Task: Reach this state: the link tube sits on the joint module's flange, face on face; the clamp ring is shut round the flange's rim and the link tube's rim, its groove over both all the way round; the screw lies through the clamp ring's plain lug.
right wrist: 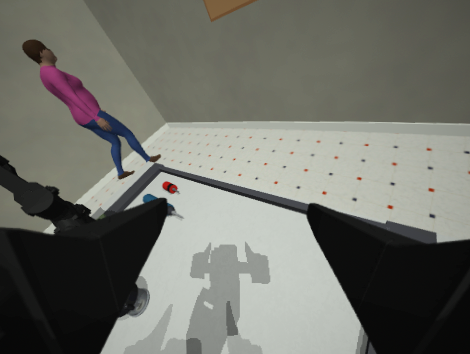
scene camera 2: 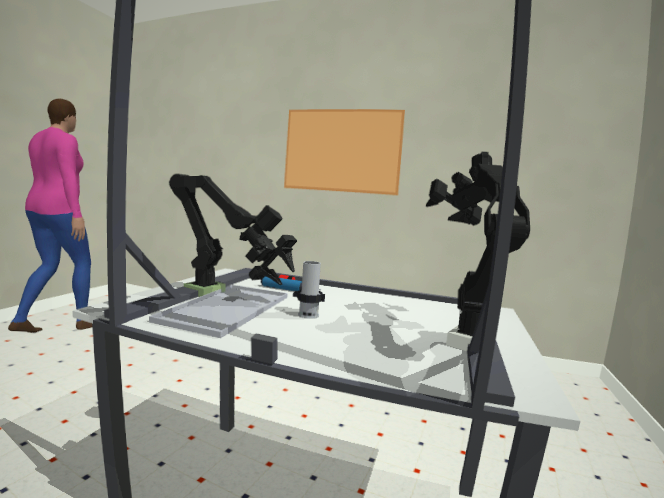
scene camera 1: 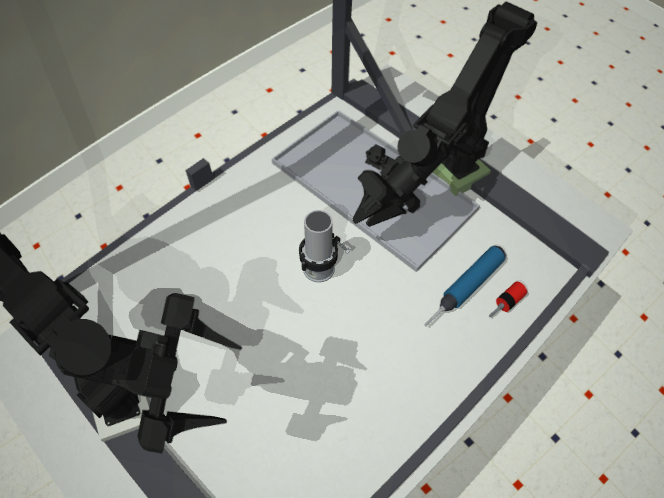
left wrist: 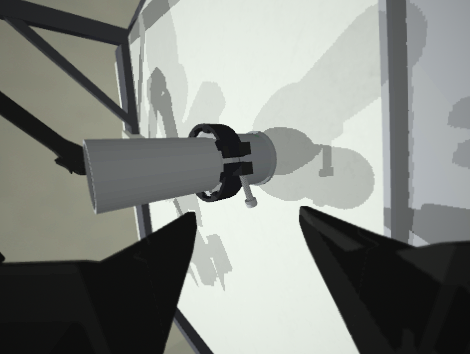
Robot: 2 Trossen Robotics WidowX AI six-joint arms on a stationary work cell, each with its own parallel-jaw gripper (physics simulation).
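Places are measured from the left arm's base along level axes (x back, y up, z left), in metres.
Where they show: left gripper, between the fingertips: [scene camera 2: 287, 278] [scene camera 1: 360, 223] [left wrist: 247, 216]; right gripper, between the fingertips: [right wrist: 239, 207] [scene camera 2: 437, 212] [scene camera 1: 233, 384]; left arm's base, origin of its link: [scene camera 2: 204, 283] [scene camera 1: 460, 164]; right arm's base, origin of its link: [scene camera 2: 472, 332] [scene camera 1: 119, 404].
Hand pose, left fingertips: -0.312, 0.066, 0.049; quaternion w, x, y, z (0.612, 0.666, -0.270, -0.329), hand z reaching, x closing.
Things, the pixels of their top centre, and the offset from my left fingertips, as dx, dy, dz. "spot": a spot on its surface instead.
- grey link tube, centre of its top: [left wrist: 88, 177] [scene camera 1: 318, 221] [scene camera 2: 312, 262] -0.090, +0.064, -0.009
- joint module, centre of its top: [scene camera 1: 318, 251] [scene camera 2: 310, 294] [right wrist: 120, 297] -0.090, -0.033, -0.009
- black clamp ring, a spot on its surface: [scene camera 1: 318, 256] spot: -0.104, -0.012, +0.012
- screw, centre of its top: [left wrist: 239, 190] -0.042, -0.032, +0.004
- blue-handled screwdriver, a spot on its surface: [scene camera 1: 471, 281] spot: +0.127, -0.057, +0.197
- red-handled tool, centre of its top: [scene camera 1: 507, 298] [right wrist: 169, 185] +0.167, -0.062, +0.264
The grey link tube [scene camera 1: 318, 230] stands upright on the joint module [scene camera 1: 318, 273] in the middle of the table. The black clamp ring [scene camera 1: 318, 256] sits round their joint, and it also shows in the left wrist view [left wrist: 224, 161]. The screw [left wrist: 247, 190] passes through the ring's lugs, its head sticking out; it shows small beside the ring [scene camera 1: 346, 246]. My left gripper [scene camera 1: 370, 214] is open and empty, a short way right of the tube over the tray. My right gripper [scene camera 1: 222, 382] is wide open and empty, high at the near left corner.
A grey tray [scene camera 1: 374, 187] lies behind the tube, under the left arm. A blue-handled screwdriver [scene camera 1: 471, 281] and a red-handled tool [scene camera 1: 509, 297] lie at the right. A person in pink [scene camera 2: 53, 214] walks outside the cell frame.
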